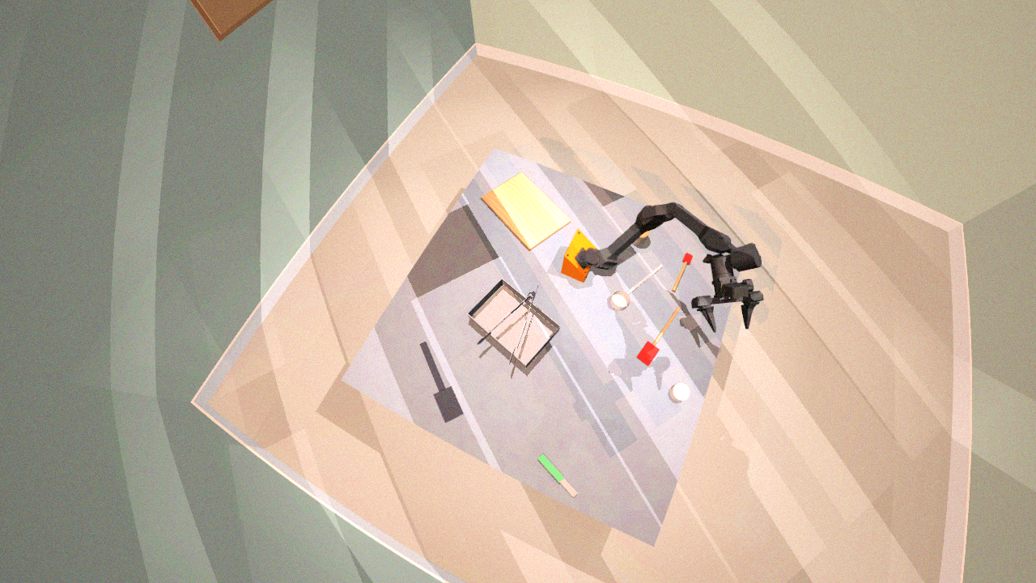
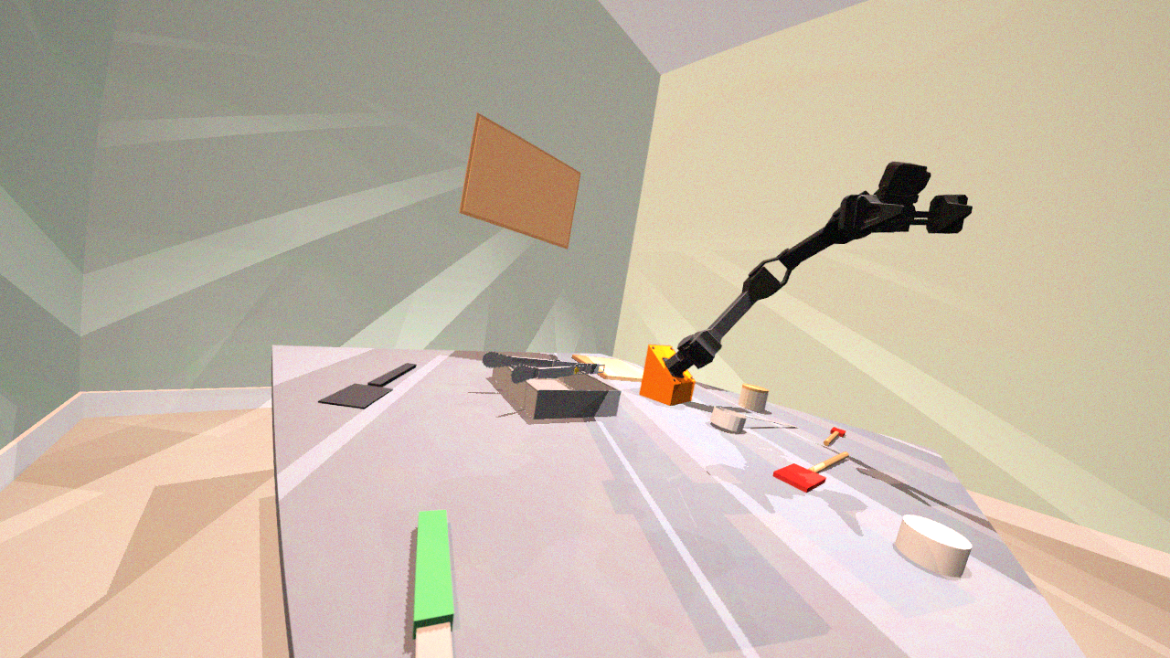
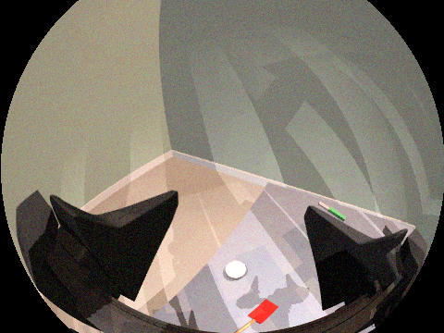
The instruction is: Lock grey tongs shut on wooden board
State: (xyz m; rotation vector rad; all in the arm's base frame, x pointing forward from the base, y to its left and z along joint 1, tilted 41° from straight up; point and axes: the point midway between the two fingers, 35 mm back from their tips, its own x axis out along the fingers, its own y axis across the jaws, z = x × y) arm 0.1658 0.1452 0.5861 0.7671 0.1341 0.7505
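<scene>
Right now the roasting tin is 60 cm to the right of my gripper tip, 43 cm below it and 21 cm ahead of it. The rest, counted from my gripper tip: dark spatula (70 cm to the right, 56 cm ahead, 45 cm below); green-handled tool (58 cm ahead, 45 cm below, 15 cm to the right); red scraper (45 cm below, 9 cm to the right, 5 cm behind).
</scene>
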